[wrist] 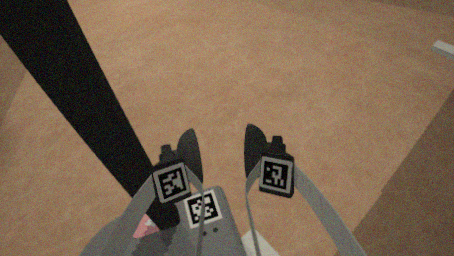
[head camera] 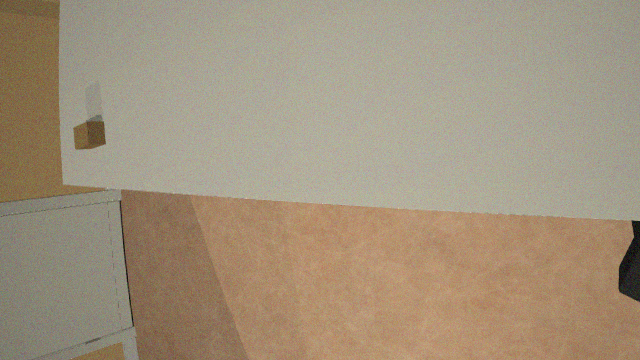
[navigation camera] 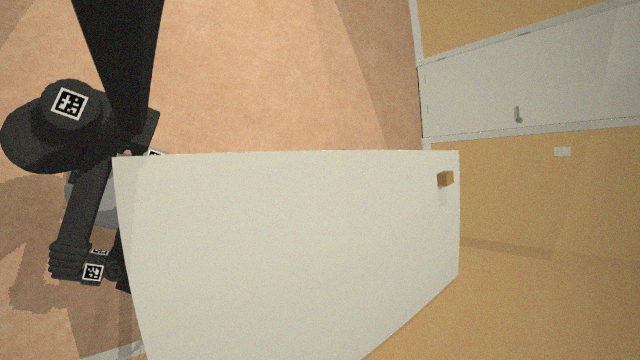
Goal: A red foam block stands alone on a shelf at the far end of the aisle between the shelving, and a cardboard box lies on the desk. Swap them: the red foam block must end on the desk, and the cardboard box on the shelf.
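Frame: origin at the robot's base, x left, y ahead, z down, level; metres.
Where they show: gripper, fingertip midpoint: (wrist: 222, 145).
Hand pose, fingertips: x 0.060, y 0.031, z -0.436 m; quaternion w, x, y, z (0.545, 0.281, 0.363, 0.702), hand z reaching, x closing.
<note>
After its pixels a point has its place.
The cardboard box (head camera: 90, 135) {x 0.389, y 1.084, z -0.763 m} (navigation camera: 445, 178) {x 0.391, y 1.082, z -0.765 m} is a small brown box on the white desk (head camera: 350, 110) {x 0.107, y 0.390, z -0.720 m} (navigation camera: 290, 240) {x -0.009, y 0.339, z -0.720 m}, near a corner at its far end. My gripper (wrist: 222, 145) {x 0.060, y 0.031, z -0.436 m} is open in the wrist view, with bare space between its two fingertips and floor beyond them. In the navigation camera view the wrist stands beside the near end of the desk and the fingers are hidden. The red foam block and its shelf do not show in these views.
A white door (head camera: 55, 270) {x 1.465, y 2.015, z -0.440 m} (navigation camera: 500, 85) {x 1.517, y 1.992, z -0.799 m} stands in the tan wall (head camera: 27, 100) {x 0.649, y 2.359, z -0.518 m} (navigation camera: 540, 210) {x 0.534, y 2.404, z -1.071 m} past the desk's far end. The black mast (navigation camera: 122, 50) {x 0.116, y -0.060, z -1.068 m} (wrist: 75, 90) {x 0.116, y -0.064, z -0.479 m} rises beside the gripper. Brown floor (head camera: 400, 280) {x 0.672, y 0.467, z 0.000 m} (navigation camera: 250, 75) {x 0.739, y 0.296, z 0.000 m} runs along the desk's long edge.
</note>
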